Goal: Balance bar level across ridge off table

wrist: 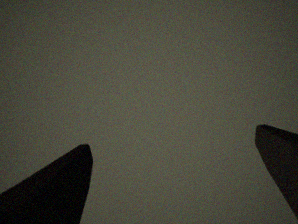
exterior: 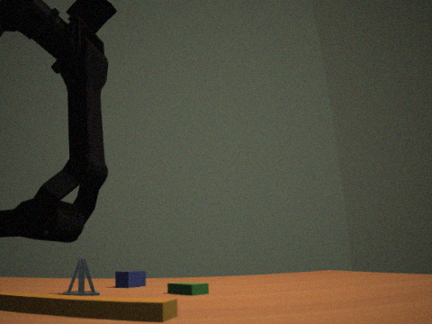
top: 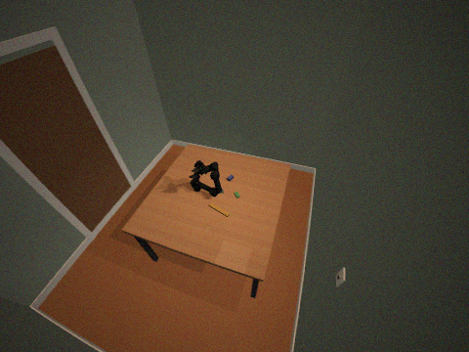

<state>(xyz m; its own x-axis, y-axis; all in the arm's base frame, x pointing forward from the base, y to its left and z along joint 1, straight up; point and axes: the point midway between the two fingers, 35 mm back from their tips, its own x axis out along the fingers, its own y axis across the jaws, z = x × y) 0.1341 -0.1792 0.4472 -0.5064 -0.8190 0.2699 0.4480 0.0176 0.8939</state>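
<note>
Right now the yellow bar is 19 cm ahead of my gripper tip, 4 cm to the left of it and 45 cm below it. From my gripper tip the other things lie so: blue block 16 cm ahead, 44 cm to the left, 44 cm below; green block 29 cm ahead, 26 cm to the left, 45 cm below.
</note>
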